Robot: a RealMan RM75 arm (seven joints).
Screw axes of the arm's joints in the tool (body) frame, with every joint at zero. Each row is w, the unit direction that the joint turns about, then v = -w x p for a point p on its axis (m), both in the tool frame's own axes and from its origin. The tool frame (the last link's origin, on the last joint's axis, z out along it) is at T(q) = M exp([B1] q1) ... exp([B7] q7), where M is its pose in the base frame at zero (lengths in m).
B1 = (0, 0, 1, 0, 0, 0)
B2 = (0, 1, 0, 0.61, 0, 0)
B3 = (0, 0, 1, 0, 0, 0)
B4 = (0, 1, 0, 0.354, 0, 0)
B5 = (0, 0, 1, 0, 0, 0)
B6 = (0, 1, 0, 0.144, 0, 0)
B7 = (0, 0, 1, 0, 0, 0)
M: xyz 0 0 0.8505 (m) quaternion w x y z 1 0 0 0
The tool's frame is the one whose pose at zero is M.
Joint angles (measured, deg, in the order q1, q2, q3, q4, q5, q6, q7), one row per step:
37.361 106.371 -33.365 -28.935 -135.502 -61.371 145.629
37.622 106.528 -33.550 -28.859 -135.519 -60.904 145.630
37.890 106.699 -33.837 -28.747 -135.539 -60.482 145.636
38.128 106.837 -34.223 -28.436 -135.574 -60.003 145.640
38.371 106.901 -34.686 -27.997 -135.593 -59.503 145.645
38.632 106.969 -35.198 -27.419 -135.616 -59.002 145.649
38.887 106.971 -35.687 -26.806 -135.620 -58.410 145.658
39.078 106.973 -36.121 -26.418 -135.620 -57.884 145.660
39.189 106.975 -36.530 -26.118 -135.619 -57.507 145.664
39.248 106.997 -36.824 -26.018 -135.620 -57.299 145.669
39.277 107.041 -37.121 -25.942 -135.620 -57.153 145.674
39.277 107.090 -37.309 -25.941 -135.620 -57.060 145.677
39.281 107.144 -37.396 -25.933 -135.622 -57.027 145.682
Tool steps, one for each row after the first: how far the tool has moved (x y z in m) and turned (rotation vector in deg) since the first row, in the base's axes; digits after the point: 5 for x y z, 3 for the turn. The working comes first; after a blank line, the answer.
Tool pose at each row, in the base's axes (x y z in m, rotation vector in deg; the steps are taken from these numbers as rounded here):
0.35066 0.39961 0.08543 -97.362 106.237 23.594
0.34923 0.40136 0.08403 -97.460 105.909 23.533
0.34766 0.40293 0.08210 -97.678 105.633 23.354
0.34673 0.40392 0.07954 -97.872 105.505 22.985
0.34611 0.40475 0.07701 -98.064 105.416 22.508
0.34558 0.40528 0.07379 -98.303 105.451 21.939
0.34540 0.40592 0.07122 -98.403 105.423 21.399
0.34526 0.40666 0.06962 -98.469 105.239 20.950
0.34536 0.40692 0.06823 -98.556 105.123 20.507
0.34526 0.40714 0.06744 -98.663 104.983 20.211
0.34520 0.40711 0.06646 -98.803 104.898 19.905
0.34516 0.40706 0.06584 -98.888 104.823 19.723
0.34505 0.40696 0.06522 -98.952 104.829 19.641

-0.00143 0.00175 -0.00140 0.080 -0.216 0.172
-0.00300 0.00332 -0.00333 0.014 -0.435 0.368
-0.00393 0.00431 -0.00589 -0.196 -0.675 0.447
-0.00455 0.00514 -0.00842 -0.472 -0.951 0.485
-0.00508 0.00567 -0.01164 -0.878 -1.187 0.480
-0.00526 0.00631 -0.01421 -1.161 -1.482 0.423
-0.00540 0.00705 -0.01581 -1.310 -1.833 0.428
-0.00530 0.00731 -0.01720 -1.503 -2.132 0.421
-0.00540 0.00753 -0.01799 -1.629 -2.358 0.471
-0.00546 0.00750 -0.01897 -1.806 -2.544 0.516
-0.00550 0.00745 -0.01959 -1.900 -2.670 0.554
-0.00561 0.00735 -0.02021 -1.977 -2.694 0.571

